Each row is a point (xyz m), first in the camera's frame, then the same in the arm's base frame.
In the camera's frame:
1: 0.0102 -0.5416 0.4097
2: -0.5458 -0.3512 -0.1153
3: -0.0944 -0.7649 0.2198
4: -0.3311 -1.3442 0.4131
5: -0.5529 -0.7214 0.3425
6: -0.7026 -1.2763 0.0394
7: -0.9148 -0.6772 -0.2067
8: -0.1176 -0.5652 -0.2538
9: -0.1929 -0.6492 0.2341
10: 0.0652 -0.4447 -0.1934
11: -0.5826 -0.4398 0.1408
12: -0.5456 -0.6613 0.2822
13: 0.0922 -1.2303 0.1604
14: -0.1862 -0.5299 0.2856
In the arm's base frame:
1: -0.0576 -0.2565 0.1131
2: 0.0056 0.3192 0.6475
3: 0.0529 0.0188 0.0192
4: -0.1836 0.3696 -0.4808
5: -0.3241 0.2731 0.1618
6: -0.1171 0.7936 -0.1675
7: -0.1103 0.7877 0.5140
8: 0.3943 0.1752 0.3709
9: -0.0293 0.0293 0.1473
10: 0.4439 -0.0450 0.3957
11: -0.2106 0.2616 0.4902
12: -0.2780 0.2692 0.2337
13: 0.2594 0.1310 -0.4277
14: -0.0783 -0.0572 0.2313

